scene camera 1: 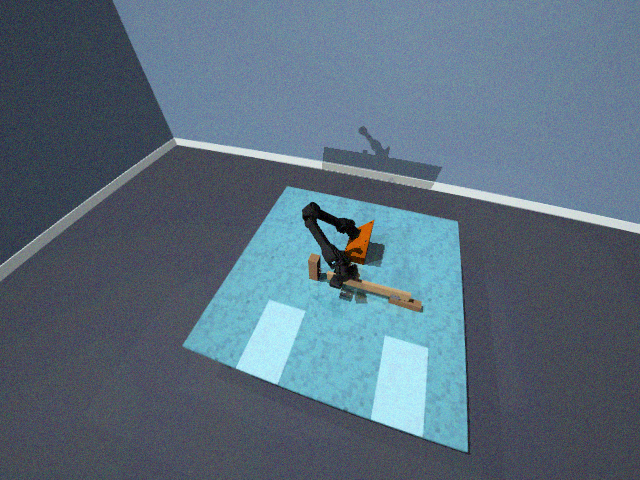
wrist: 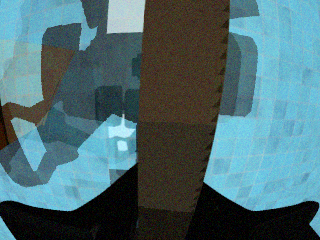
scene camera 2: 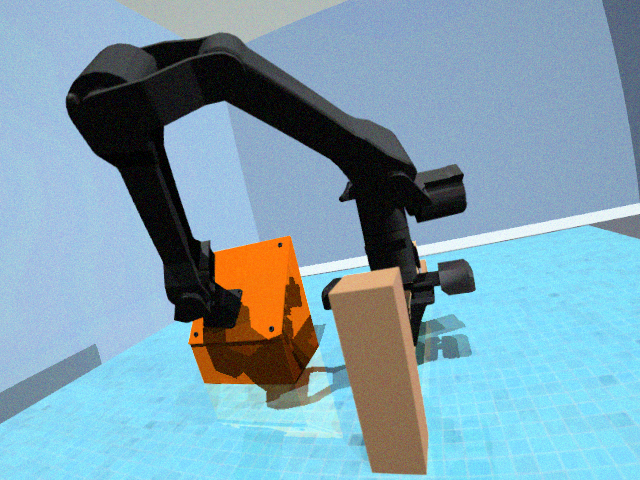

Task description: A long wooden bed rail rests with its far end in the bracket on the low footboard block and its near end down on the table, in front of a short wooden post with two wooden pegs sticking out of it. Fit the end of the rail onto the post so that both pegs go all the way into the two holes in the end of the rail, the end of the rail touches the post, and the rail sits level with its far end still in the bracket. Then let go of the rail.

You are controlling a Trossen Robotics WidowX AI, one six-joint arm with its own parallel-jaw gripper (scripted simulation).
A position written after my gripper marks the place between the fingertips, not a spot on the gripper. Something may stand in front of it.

In view: my gripper (scene camera 2: 407, 345), a long wooden rail (wrist: 183, 57) and a short wooden post (scene camera 2: 370, 312).
My gripper shows as well in the wrist view (wrist: 157, 169).
